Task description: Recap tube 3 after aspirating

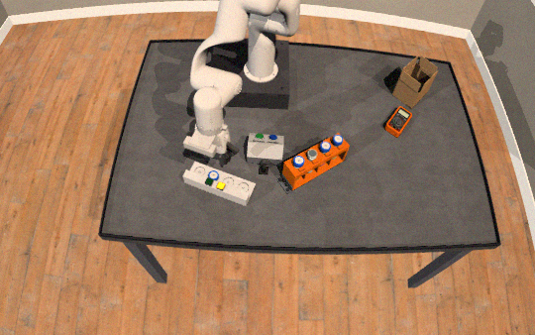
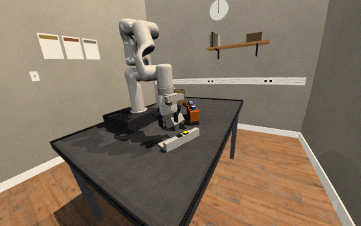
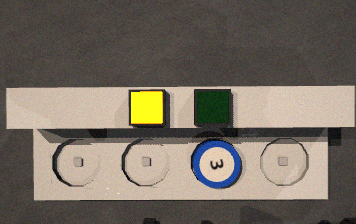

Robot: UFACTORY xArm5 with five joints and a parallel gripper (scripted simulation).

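The cap 3 is 90 mm below my hand and 30 mm ahead of it. Also, from my hand: blue key 180 mm to the left, 100 mm behind, 40 mm below; then grey key housing 160 mm to the left, 90 mm behind, 50 mm below; then green key 140 mm to the left, 110 mm behind, 40 mm below.
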